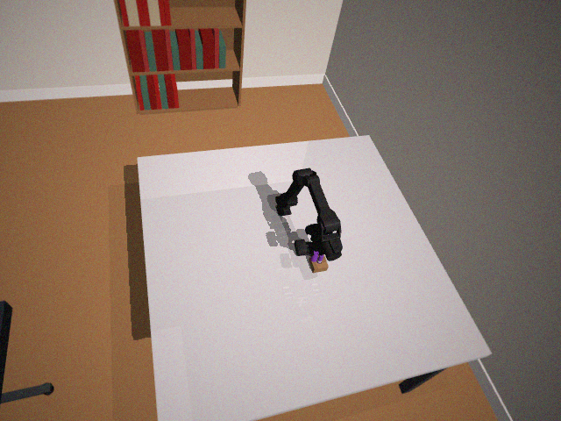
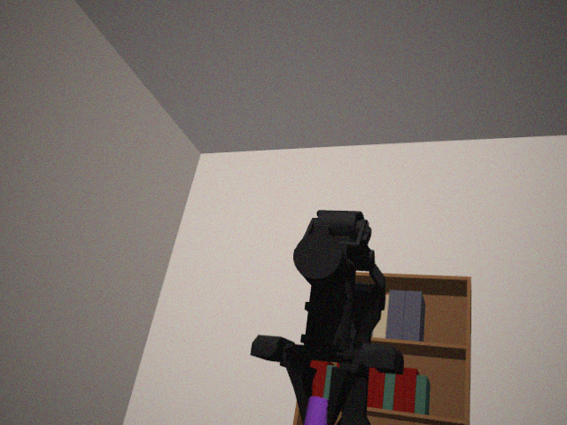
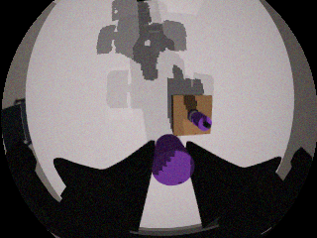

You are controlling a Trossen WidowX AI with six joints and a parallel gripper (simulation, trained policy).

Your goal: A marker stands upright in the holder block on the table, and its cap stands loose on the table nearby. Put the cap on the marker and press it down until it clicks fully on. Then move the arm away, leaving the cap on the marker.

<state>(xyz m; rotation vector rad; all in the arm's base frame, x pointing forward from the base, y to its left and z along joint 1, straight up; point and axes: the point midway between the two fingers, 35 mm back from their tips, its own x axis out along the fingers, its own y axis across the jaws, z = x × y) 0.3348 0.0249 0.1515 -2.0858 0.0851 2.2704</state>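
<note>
Right now the purple marker is 1 cm behind my gripper tip, 4 cm to the left of it and 5 cm below it. The rest, counted from my gripper tip: purple cap: 1 cm ahead, 1 cm above.
</note>
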